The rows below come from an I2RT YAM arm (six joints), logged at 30 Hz.
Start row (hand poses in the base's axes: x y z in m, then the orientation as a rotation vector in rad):
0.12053, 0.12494, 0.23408, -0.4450, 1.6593, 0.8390
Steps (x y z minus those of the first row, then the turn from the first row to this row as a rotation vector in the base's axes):
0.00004, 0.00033, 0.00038, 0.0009, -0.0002, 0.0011
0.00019, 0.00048, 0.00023, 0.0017, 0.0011, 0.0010
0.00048, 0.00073, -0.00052, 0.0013, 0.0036, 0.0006
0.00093, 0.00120, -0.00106, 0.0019, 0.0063, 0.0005
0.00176, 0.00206, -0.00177, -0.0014, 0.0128, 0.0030
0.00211, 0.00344, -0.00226, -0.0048, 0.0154, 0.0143
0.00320, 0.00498, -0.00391, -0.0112, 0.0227, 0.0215
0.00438, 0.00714, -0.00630, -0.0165, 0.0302, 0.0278
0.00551, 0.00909, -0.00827, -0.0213, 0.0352, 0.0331
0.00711, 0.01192, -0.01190, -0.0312, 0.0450, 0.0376
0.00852, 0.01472, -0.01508, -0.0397, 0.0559, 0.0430
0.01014, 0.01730, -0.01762, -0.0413, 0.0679, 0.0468
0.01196, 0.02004, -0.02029, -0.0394, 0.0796, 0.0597
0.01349, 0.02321, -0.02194, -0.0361, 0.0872, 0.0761
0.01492, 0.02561, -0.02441, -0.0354, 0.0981, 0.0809
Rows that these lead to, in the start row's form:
0.12057, 0.12527, 0.23446, -0.4454, 1.6586, 0.8405
0.12072, 0.12542, 0.23431, -0.4443, 1.6594, 0.8415
0.12101, 0.12567, 0.23356, -0.4433, 1.6619, 0.8417
0.12146, 0.12614, 0.23302, -0.4419, 1.6641, 0.8431
0.12229, 0.12700, 0.23231, -0.4440, 1.6715, 0.8445
0.12264, 0.12838, 0.23182, -0.4552, 1.6744, 0.8511
0.12373, 0.12992, 0.23017, -0.4633, 1.6835, 0.8538
0.12491, 0.13208, 0.22778, -0.4698, 1.6923, 0.8568
0.12604, 0.13403, 0.22581, -0.4760, 1.6987, 0.8586
0.12764, 0.13686, 0.22218, -0.4834, 1.7120, 0.8573
0.12905, 0.13966, 0.21900, -0.4901, 1.7256, 0.8582
0.13067, 0.14224, 0.21646, -0.4903, 1.7371, 0.8639
0.13249, 0.14498, 0.21379, -0.4961, 1.7456, 0.8791
0.13402, 0.14815, 0.21214, -0.5054, 1.7491, 0.8966
0.13545, 0.15055, 0.20967, -0.5052, 1.7583, 0.9046

